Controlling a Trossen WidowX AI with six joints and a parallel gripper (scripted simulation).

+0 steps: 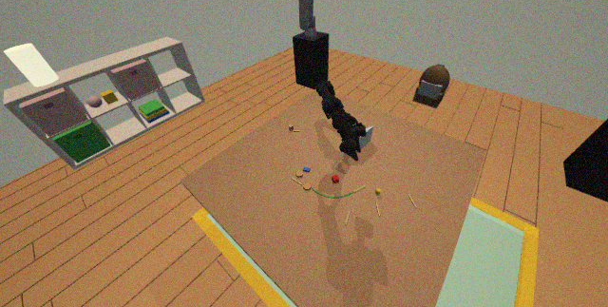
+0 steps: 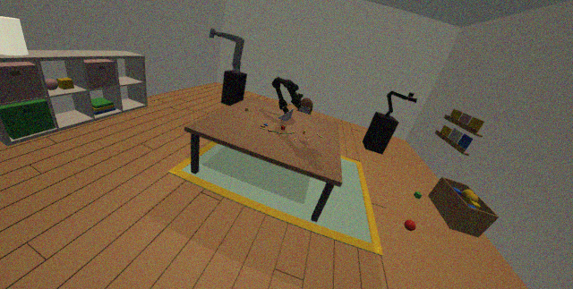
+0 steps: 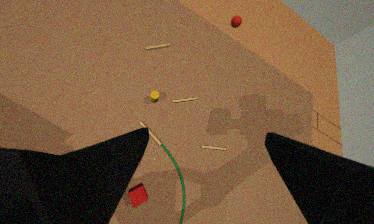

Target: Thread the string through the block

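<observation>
Now: gripper tip 250 mm above the red block and 110 mm to the left of it. The rest, counted from my gripper tip: yellow-topped peg: 250 mm below, 110 mm to the left, 60 mm behind; then blue piece: 280 mm to the right, 260 mm below, 30 mm ahead; then thin wooden stick: 260 mm below, 20 mm to the left, 20 mm behind.
</observation>
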